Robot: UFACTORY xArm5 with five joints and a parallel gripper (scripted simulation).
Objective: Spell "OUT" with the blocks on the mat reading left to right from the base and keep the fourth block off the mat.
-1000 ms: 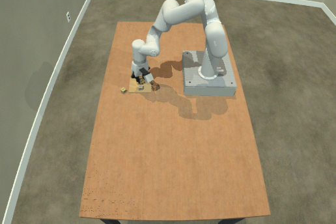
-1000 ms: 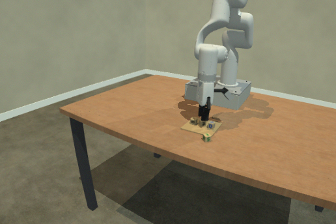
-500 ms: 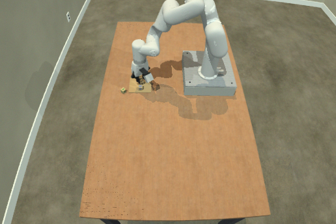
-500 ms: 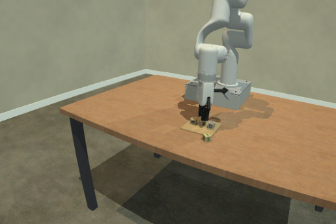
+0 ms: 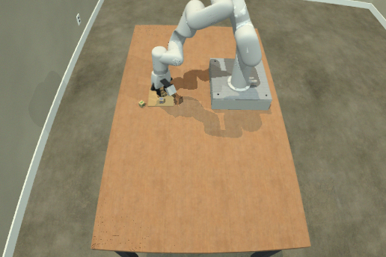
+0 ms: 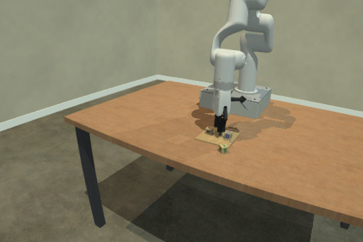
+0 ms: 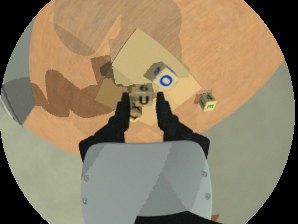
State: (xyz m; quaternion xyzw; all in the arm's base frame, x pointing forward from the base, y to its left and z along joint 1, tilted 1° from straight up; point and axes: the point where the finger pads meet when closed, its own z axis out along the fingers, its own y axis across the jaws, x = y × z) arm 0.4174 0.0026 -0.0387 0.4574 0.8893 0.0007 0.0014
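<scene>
The U block is 30 mm below my hand. Round my hand: tan mat 10 mm ahead, 50 mm below.
</scene>
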